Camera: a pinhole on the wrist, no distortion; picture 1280 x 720 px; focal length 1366.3 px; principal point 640.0 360.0 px. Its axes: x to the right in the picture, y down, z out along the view. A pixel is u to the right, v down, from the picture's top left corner.
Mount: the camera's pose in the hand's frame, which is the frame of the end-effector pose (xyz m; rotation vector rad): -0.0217 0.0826 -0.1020 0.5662 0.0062 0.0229
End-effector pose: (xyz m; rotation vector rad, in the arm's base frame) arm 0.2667 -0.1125 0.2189 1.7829 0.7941 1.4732
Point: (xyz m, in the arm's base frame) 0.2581 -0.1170 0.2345
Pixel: 925.8 263.1
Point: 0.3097 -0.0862 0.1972
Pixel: 903.6 211.6
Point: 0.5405 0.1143 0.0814
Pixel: 1115.2 138.2
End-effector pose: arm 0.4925 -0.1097 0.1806 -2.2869 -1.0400 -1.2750
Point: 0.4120 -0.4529 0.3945
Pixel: behind the camera
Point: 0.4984 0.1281 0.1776
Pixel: 1125.1 62.5
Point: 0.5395 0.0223 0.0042
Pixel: 417.3 511.7
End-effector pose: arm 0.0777 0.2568 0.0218 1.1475 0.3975 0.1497
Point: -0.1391 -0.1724 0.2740
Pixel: outside the picture
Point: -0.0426 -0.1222 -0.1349
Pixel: outside the picture
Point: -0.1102 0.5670 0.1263
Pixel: behind the camera
